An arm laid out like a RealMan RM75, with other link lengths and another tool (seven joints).
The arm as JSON. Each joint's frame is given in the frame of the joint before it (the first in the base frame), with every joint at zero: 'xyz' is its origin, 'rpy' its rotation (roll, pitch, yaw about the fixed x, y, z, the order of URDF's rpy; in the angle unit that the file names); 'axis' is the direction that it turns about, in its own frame. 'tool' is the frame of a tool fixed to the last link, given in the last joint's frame.
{
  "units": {
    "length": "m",
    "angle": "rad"
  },
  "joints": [
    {
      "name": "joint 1",
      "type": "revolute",
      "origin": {
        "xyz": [
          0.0,
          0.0,
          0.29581
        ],
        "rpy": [
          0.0,
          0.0,
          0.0
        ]
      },
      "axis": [
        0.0,
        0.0,
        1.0
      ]
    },
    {
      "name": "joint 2",
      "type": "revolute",
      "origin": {
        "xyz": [
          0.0,
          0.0,
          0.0
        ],
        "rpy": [
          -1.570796,
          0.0,
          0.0
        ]
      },
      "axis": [
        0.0,
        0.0,
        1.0
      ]
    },
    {
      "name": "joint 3",
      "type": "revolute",
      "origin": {
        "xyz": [
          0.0,
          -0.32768,
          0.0
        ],
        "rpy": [
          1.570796,
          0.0,
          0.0
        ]
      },
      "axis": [
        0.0,
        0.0,
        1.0
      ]
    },
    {
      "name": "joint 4",
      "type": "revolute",
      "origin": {
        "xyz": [
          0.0,
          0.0,
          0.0
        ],
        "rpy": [
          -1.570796,
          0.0,
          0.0
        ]
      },
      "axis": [
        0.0,
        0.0,
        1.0
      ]
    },
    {
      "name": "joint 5",
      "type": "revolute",
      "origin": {
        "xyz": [
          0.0,
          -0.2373,
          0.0
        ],
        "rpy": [
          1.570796,
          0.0,
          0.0
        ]
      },
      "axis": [
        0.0,
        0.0,
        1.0
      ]
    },
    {
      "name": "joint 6",
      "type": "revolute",
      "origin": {
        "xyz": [
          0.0,
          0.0,
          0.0
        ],
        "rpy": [
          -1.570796,
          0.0,
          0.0
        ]
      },
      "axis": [
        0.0,
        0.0,
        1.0
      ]
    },
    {
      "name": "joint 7",
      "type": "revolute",
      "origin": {
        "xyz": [
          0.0,
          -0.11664,
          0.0
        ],
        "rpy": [
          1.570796,
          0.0,
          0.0
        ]
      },
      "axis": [
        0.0,
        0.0,
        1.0
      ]
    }
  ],
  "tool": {
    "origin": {
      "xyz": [
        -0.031,
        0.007,
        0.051
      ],
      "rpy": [
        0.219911,
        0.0,
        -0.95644
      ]
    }
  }
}
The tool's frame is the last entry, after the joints.
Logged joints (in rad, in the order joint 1, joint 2, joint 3, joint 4, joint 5, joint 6, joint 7), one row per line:
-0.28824 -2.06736 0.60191 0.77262 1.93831 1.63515 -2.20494
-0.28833 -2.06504 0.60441 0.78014 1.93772 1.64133 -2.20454
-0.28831 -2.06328 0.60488 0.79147 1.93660 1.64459 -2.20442
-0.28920 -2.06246 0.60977 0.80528 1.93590 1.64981 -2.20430
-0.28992 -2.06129 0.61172 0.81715 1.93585 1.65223 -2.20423
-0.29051 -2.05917 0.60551 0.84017 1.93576 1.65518 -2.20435
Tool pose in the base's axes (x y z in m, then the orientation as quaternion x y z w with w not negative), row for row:
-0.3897 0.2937 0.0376 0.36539 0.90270 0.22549 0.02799
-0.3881 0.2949 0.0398 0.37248 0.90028 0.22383 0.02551
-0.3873 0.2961 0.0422 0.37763 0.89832 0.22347 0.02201
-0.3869 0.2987 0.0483 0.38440 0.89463 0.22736 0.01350
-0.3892 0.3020 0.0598 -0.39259 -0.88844 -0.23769 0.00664
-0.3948 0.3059 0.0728 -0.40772 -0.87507 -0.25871 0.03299
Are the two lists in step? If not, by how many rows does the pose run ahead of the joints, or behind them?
The pose runs 2 rows ahead of the joints: the pose in row i belongs to the joints in row i + 2.
